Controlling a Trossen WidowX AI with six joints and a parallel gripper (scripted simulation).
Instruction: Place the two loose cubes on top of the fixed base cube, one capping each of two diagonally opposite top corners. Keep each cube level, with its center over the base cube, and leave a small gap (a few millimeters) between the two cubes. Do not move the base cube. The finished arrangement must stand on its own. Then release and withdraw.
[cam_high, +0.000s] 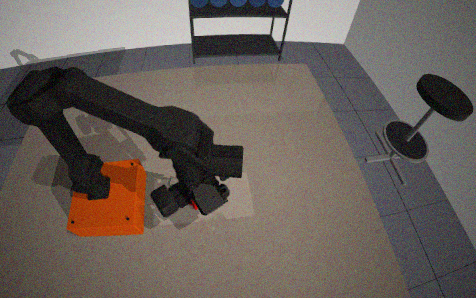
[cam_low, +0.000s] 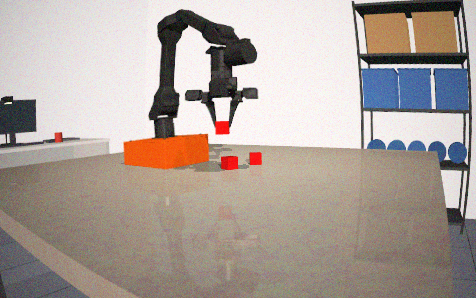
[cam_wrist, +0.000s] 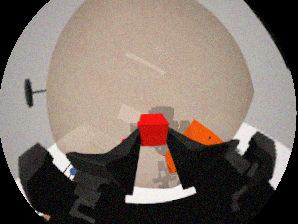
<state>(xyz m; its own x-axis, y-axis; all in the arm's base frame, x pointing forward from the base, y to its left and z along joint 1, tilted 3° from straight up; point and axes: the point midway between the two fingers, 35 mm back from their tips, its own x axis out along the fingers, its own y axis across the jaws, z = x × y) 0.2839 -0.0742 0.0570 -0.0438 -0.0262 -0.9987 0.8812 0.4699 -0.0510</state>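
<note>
Now: gripper tip 1 cm short of the red base cube, 15 cm to the right of it and 10 cm above it.
</note>
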